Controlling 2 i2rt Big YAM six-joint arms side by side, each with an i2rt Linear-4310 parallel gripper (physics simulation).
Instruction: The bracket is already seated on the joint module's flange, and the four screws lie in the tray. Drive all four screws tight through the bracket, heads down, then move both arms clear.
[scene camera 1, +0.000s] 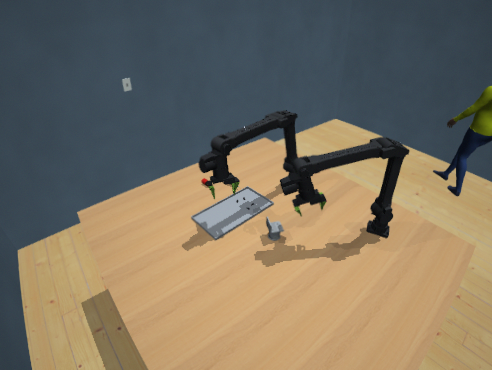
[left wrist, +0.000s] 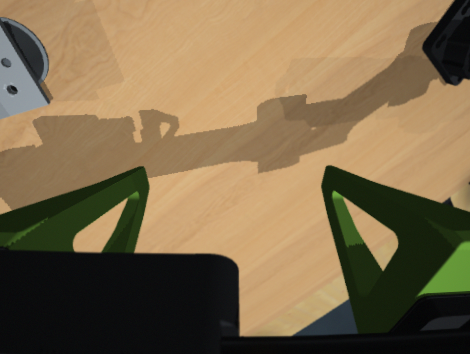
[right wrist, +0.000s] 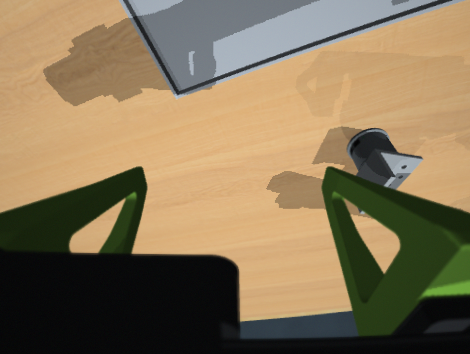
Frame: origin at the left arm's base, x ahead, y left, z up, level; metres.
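Seen in the pictures: left gripper, fingertip midpoint: (scene camera 1: 311, 212) (left wrist: 235, 176); right gripper, fingertip midpoint: (scene camera 1: 224, 196) (right wrist: 234, 176); left arm's base at its link origin: (scene camera 1: 377, 229) (left wrist: 454, 42).
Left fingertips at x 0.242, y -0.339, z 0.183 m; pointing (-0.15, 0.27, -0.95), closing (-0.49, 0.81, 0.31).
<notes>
Offsets run from my left fingertips to a thing's middle. Level surfaces: height alone.
The grey bracket @[dx +0.044, dy -0.155, dz -0.101 m] (scene camera 1: 276, 227) (left wrist: 20, 92) (right wrist: 411, 162) is on the dark joint module @[dx +0.044, dy -0.155, dz -0.151 m] (scene camera 1: 274, 236) (left wrist: 31, 50) (right wrist: 371, 143), which stands on the table. Two bracket holes show in the left wrist view; I cannot tell whether they go empty through the plate. The screws @[dx -0.151, dy -0.427, dz -0.175 m] (scene camera 1: 244, 199) are small dark specks in the far part of the tray (scene camera 1: 207, 219) (right wrist: 260, 57). My left gripper (scene camera 1: 311, 211) (left wrist: 235, 176) is open and empty, above the table, right of the bracket in the scene view. My right gripper (scene camera 1: 224, 195) (right wrist: 234, 176) is open and empty, high near the tray.
A red object @[dx -0.172, dy -0.695, dz -0.166 m] (scene camera 1: 205, 181) shows behind the right gripper in the scene view. The left arm's base (scene camera 1: 378, 229) stands at the right. A person (scene camera 1: 482, 120) stands beyond the table's right side. Arm shadows cross the tray and the table @[dz -0.183 m] (scene camera 1: 240, 300).
</notes>
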